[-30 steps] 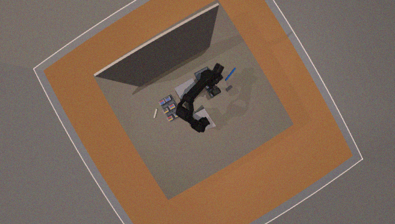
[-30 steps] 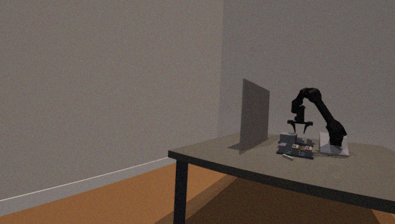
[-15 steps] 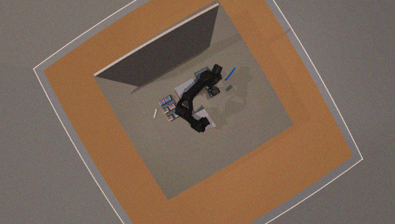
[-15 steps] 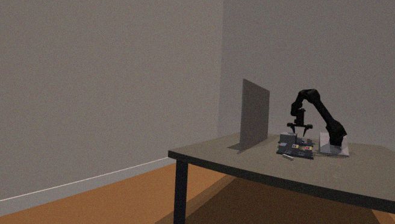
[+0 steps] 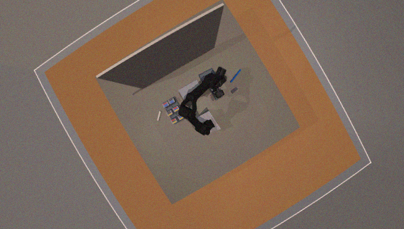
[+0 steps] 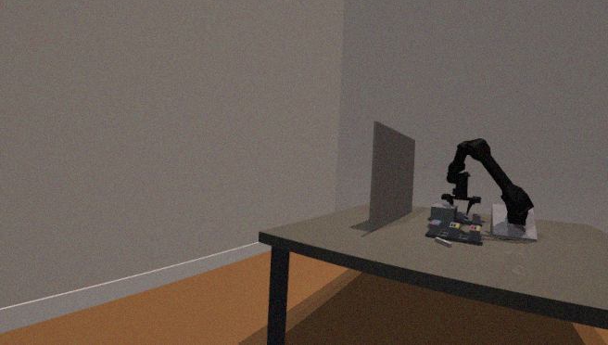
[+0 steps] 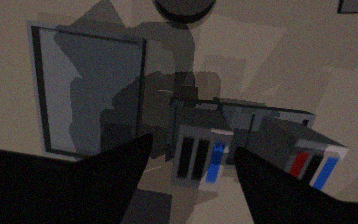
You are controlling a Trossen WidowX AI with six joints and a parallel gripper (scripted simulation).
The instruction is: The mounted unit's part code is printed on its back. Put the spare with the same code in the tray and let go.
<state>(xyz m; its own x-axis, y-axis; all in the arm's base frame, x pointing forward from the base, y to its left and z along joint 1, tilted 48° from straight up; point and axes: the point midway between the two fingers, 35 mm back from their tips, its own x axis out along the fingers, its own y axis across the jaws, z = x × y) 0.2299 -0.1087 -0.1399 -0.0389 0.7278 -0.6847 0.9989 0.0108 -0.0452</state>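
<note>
The grey spare lies right at my gripper tip. The rest, counted from my gripper tip: blue-grey tray: 10 cm ahead, 1 cm to the right, 4 cm below; then light grey unit: 6 cm ahead, 18 cm to the left, 1 cm above; then dark disc: 2 cm ahead, 11 cm to the right, 3 cm below.
</note>
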